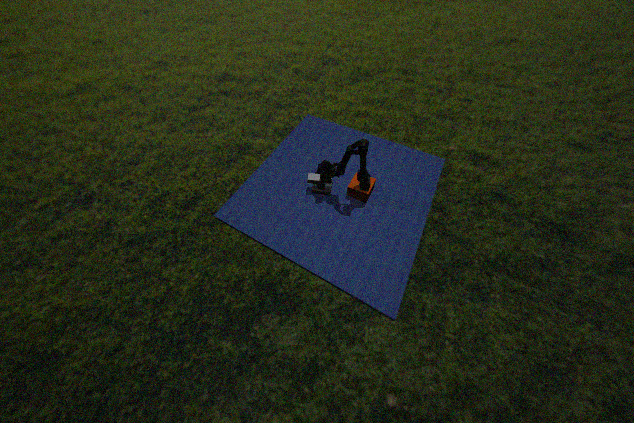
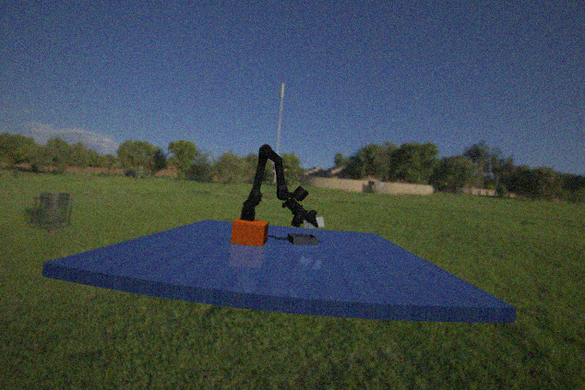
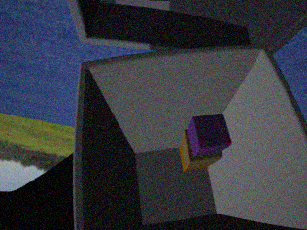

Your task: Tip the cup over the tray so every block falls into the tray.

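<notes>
My gripper tip is now 20 mm to the right of the tan block and 10 mm below it. Round my gripper tip: square cup: 10 mm ahead, 10 mm to the left, 30 mm above; then purple block: 10 mm behind, 10 mm to the left.
</notes>
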